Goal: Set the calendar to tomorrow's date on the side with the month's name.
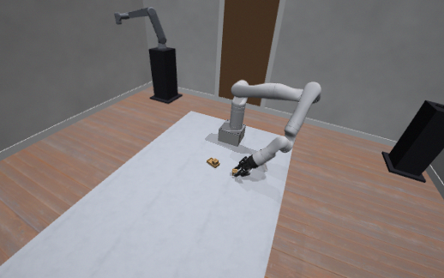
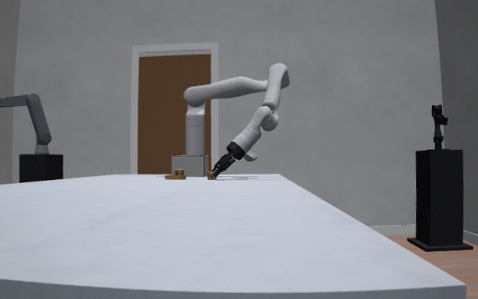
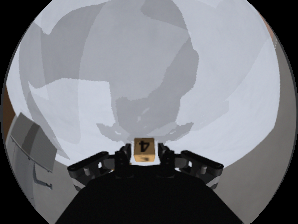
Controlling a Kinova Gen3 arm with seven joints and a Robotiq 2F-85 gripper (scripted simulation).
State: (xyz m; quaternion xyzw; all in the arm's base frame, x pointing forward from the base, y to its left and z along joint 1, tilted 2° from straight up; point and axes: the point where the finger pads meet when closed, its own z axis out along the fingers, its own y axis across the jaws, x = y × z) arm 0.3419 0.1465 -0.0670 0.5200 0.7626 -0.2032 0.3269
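Right now my hand is 1 cm to the left of the wooden digit cube and 1 cm above it. Also, from my hand: wooden calendar tray 16 cm to the right, 2 cm behind, 1 cm below.
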